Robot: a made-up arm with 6 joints.
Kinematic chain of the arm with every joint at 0, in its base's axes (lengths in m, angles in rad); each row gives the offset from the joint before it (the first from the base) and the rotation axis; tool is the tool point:
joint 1: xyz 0 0 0.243 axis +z
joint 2: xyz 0 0 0 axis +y
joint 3: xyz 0 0 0.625 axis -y
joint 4: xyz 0 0 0 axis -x
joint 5: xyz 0.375 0 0 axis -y
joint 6: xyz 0 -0.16 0 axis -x
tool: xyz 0 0 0
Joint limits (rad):
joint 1: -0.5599..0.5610
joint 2: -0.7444..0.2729
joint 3: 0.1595..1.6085
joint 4: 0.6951..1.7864
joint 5: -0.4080..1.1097
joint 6: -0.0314..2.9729
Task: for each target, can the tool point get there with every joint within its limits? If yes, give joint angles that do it. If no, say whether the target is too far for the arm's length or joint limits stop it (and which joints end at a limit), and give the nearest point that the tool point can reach.
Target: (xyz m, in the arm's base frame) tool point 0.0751 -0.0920 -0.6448
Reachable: no: joint limits stop it (at a limit: joint 1, joint 2, joint 3, joint 4) | nearest point 0.4030 -0.3976 0.9043 | short by 1.613 m
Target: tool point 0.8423 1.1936 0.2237
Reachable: no: too far | nearest point 0.4549 0.3262 0.9577 | short by 1.200 m
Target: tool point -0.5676 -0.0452 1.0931
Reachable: yes | joints -0.1120 -0.5528 1.3414 0.8270 0.9714 2.6513
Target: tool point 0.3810 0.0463 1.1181
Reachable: yes | joints 0.3024 0.1056 0.4215 1.1232 0.8839 2.1987
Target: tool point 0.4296 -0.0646 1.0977
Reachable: yes | joints 0.0634 0.1725 0.4814 0.9608 0.7625 2.0896
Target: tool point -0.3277 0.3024 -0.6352
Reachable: no: joint limits stop it (at a limit: joint 1, joint 2, joint 3) | nearest point -0.6713 0.4370 0.8564 | short by 1.537 m
